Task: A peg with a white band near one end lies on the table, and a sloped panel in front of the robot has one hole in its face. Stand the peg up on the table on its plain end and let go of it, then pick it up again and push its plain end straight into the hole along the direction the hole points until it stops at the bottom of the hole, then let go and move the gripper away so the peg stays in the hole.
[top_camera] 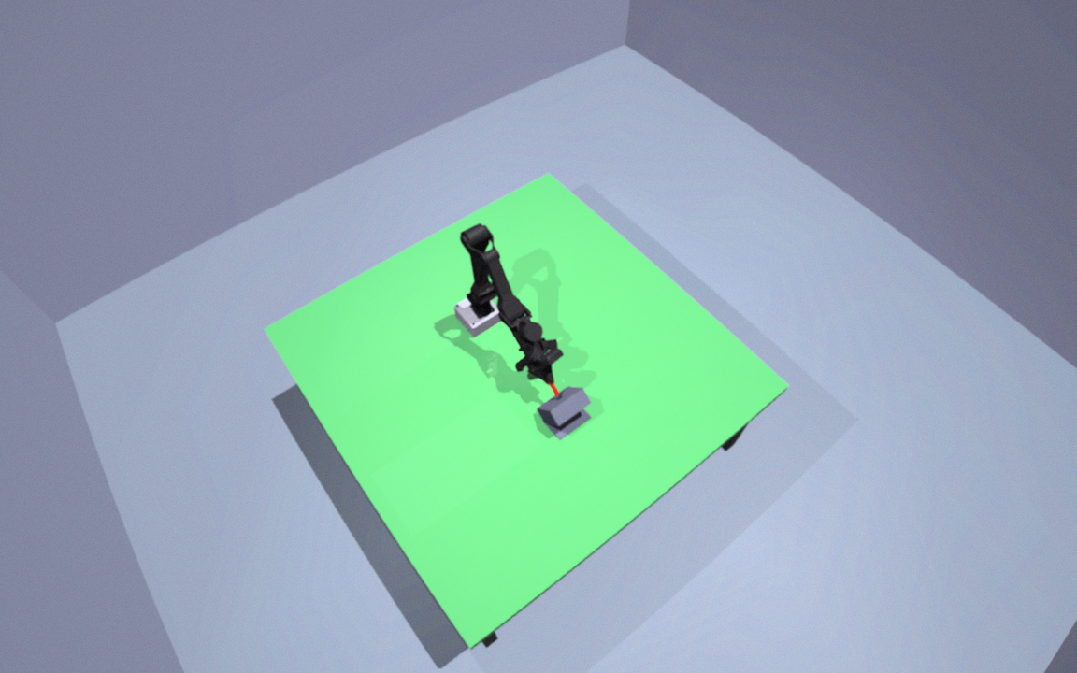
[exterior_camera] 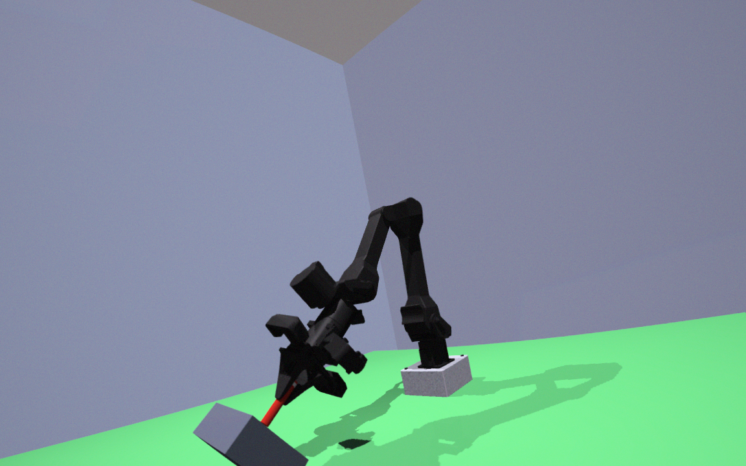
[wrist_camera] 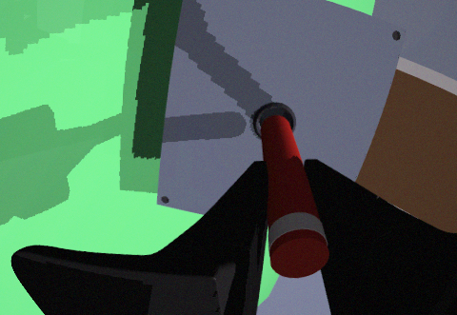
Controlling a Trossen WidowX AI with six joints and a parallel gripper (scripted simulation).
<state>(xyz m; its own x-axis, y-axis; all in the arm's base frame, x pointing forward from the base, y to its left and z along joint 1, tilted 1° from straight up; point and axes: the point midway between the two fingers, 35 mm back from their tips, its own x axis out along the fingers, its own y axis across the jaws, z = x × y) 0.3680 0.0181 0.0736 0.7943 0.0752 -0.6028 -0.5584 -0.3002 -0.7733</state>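
Right now the red peg is 1 cm behind my gripper tip and 1 cm above it. Round my gripper tip: grey sloped panel: 6 cm ahead, 5 cm below.
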